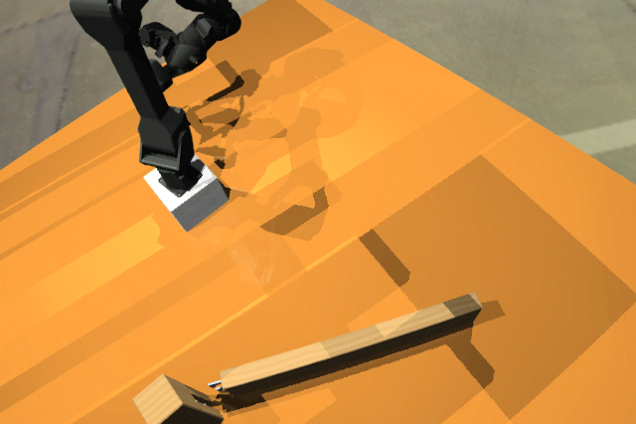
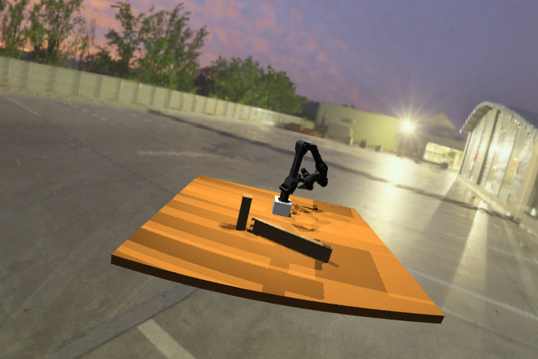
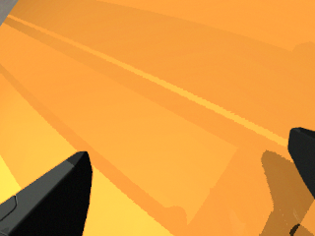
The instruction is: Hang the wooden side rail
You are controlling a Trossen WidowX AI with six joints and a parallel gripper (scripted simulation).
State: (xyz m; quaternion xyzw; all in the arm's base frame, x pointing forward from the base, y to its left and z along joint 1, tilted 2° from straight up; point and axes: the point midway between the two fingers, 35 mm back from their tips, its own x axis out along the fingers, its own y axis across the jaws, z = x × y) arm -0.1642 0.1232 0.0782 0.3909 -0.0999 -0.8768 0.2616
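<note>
Right now the headboard post is 500 mm ahead of my gripper tip, 380 mm to the right of it and 60 mm below it.
</note>
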